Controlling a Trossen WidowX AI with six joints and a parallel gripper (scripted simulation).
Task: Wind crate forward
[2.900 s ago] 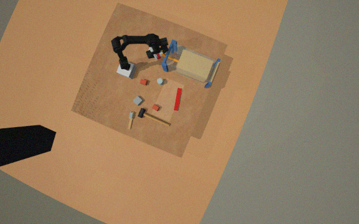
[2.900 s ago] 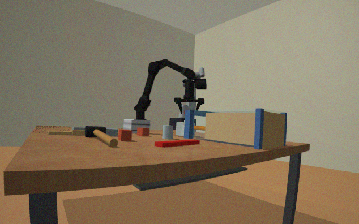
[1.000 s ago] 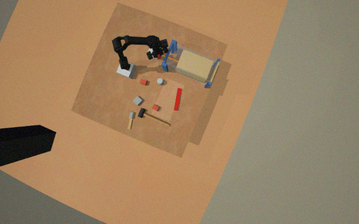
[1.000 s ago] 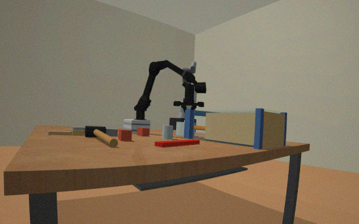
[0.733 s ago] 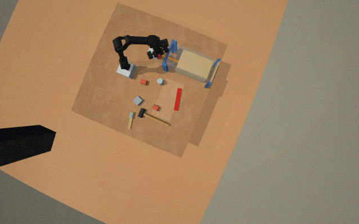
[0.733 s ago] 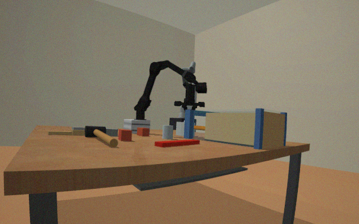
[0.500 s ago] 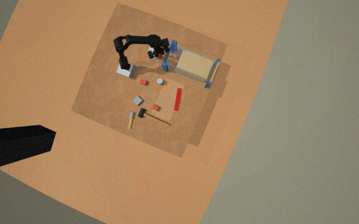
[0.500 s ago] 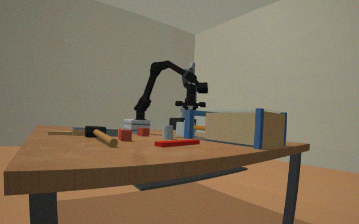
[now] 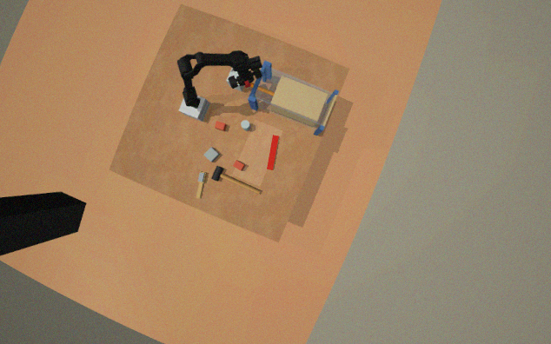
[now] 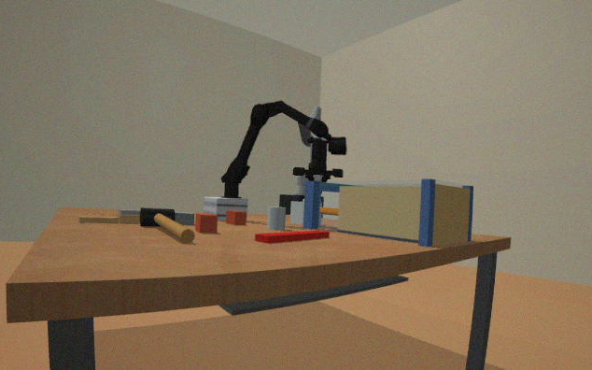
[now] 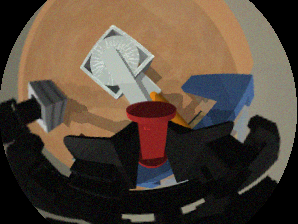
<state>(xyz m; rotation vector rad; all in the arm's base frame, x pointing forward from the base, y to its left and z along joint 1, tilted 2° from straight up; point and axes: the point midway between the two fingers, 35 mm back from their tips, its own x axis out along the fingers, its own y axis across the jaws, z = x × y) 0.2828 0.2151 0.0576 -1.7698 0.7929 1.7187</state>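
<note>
Now: gripper tip 40 mm past the winch handle, 10 mm to the right of it and 10 mm above it. The rest, counted from my gripper tip: red knob: 20 mm above; clear-panelled cubby: 310 mm ahead, 20 mm to the left; grey hand winch: 110 mm behind, 80 mm below, 20 mm to the left.
</note>
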